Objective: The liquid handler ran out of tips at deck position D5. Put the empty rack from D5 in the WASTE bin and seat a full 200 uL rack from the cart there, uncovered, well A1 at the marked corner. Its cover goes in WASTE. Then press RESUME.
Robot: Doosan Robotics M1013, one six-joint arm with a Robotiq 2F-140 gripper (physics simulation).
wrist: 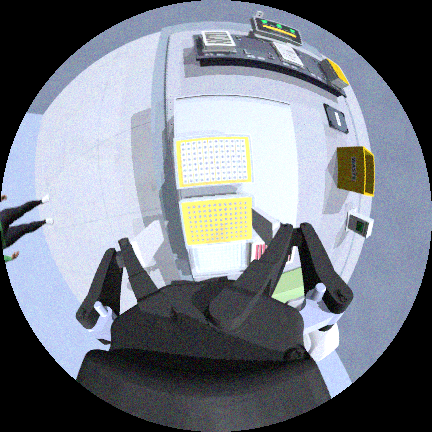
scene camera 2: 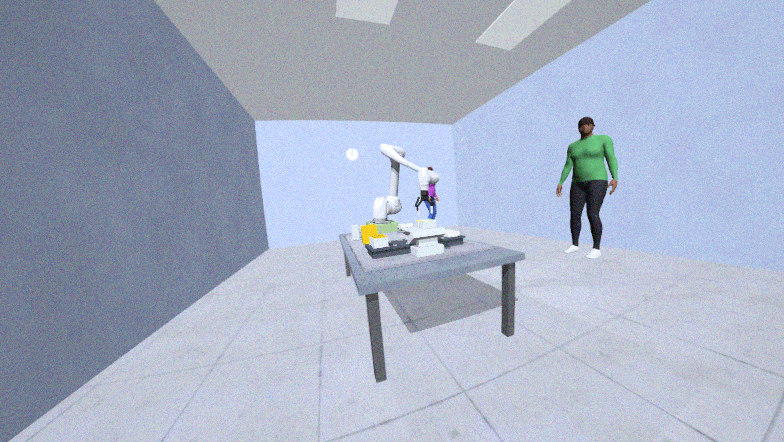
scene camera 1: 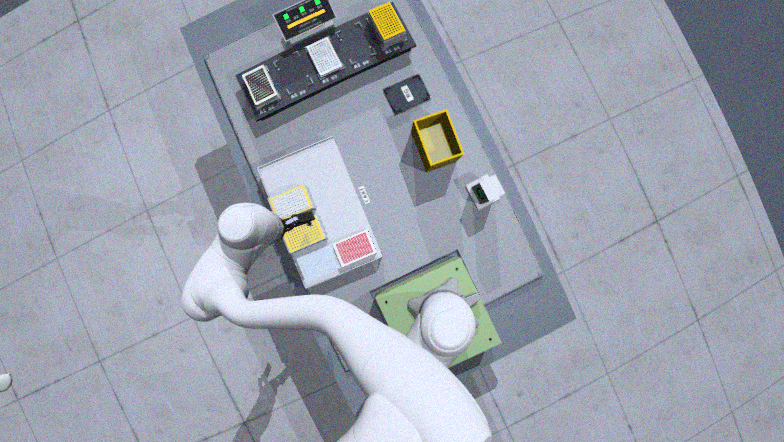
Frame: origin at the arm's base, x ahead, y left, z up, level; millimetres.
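Seen in the pictures: gripper, fingertip midpoint: (wrist: 205, 224) (scene camera 2: 425, 214) (scene camera 1: 290, 231); arm's base, origin of the base link: (scene camera 2: 380, 222).
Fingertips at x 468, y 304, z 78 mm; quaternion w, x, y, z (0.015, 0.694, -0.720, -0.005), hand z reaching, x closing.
Pixels of each thing's top centre, then the offset from my fingertips to it. "spot": a spot on its surface instead.
- cart, middle of its top: (wrist: 246, 186) (scene camera 1: 318, 211) (scene camera 2: 418, 227) dz -111, dx +28, dy -92 mm
- yellow rack with dark holes, middle of its top: (wrist: 219, 223) (scene camera 1: 302, 233) dz -45, dx -19, dy -21 mm
- yellow-rimmed rack with a white dotted top, middle of its top: (wrist: 214, 158) (scene camera 1: 289, 202) dz -46, dx +88, dy -30 mm
- yellow rack, middle of its top: (scene camera 1: 386, 20) (scene camera 2: 378, 235) dz -61, dx +504, dy -606 mm
- yellow WASTE bin, middle of its top: (scene camera 1: 438, 137) (wrist: 369, 172) (scene camera 2: 368, 225) dz -42, dx +52, dy -560 mm
- pale blue rack, middle of its top: (wrist: 219, 257) (scene camera 1: 318, 263) dz -102, dx -128, dy -10 mm
- red rack, middle of its top: (wrist: 274, 253) (scene camera 1: 354, 248) dz -85, dx -140, dy -145 mm
- D1, middle of its top: (scene camera 1: 259, 84) (wrist: 217, 36) (scene camera 2: 448, 230) dz -90, dx +519, dy -110 mm
- D3, middle of its top: (scene camera 1: 323, 56) (wrist: 287, 51) dz -107, dx +512, dy -358 mm
- display, surface spot: (scene camera 1: 304, 20) spot: dz -60, dx +641, dy -354 mm
- dark flat item, middle of its top: (scene camera 1: 407, 92) (wrist: 338, 118) dz -163, dx +270, dy -567 mm
- small white box, middle of its top: (scene camera 1: 492, 187) (wrist: 369, 228) (scene camera 2: 354, 225) dz -47, dx -177, dy -639 mm
My gripper (scene camera 1: 299, 220) (scene camera 2: 424, 208) (wrist: 205, 224) is open and empty, high above the cart (scene camera 1: 312, 159) (wrist: 232, 115). In the wrist view, a yellow rack with dark holes (scene camera 1: 303, 235) (wrist: 217, 220) shows between and beyond its fingers. Behind it is a yellow-rimmed rack with a white dotted top (scene camera 1: 292, 200) (wrist: 215, 161). Covers and the 200 uL label cannot be made out. A yellow rack (scene camera 1: 387, 20) (wrist: 337, 72) sits at D5, the deck's right end. The yellow WASTE bin (scene camera 1: 455, 132) (scene camera 2: 368, 234) (wrist: 350, 170) stands right of the cart. No RESUME label is legible.
The cart also bears a pale blue rack (scene camera 1: 318, 263) (wrist: 218, 258) and a red rack (scene camera 1: 355, 248). White racks stand at D1 (scene camera 1: 259, 85) and D3 (scene camera 1: 323, 56). A display (scene camera 1: 304, 20), a dark flat item (scene camera 1: 406, 94) and a small white box (scene camera 1: 483, 191) are nearby.
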